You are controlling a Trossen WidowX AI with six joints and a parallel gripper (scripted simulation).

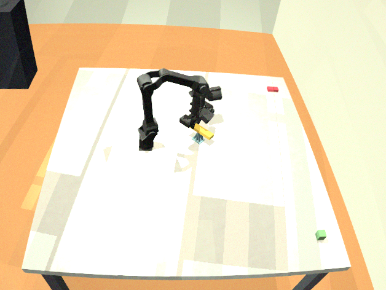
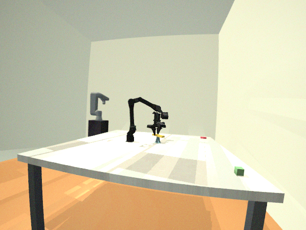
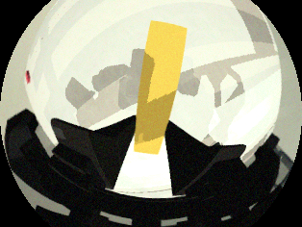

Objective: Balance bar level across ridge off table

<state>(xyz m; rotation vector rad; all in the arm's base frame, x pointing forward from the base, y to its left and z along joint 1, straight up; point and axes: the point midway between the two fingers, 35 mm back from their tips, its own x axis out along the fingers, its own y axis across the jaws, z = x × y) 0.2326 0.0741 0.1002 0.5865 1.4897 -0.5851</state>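
My gripper tip is now 20 mm short of the yellow bar and 20 mm to the left of it. Also, from my gripper tip: green cube: 510 mm ahead, 570 mm to the right, 50 mm below; then small red block: 510 mm ahead, 430 mm to the left, 60 mm below.
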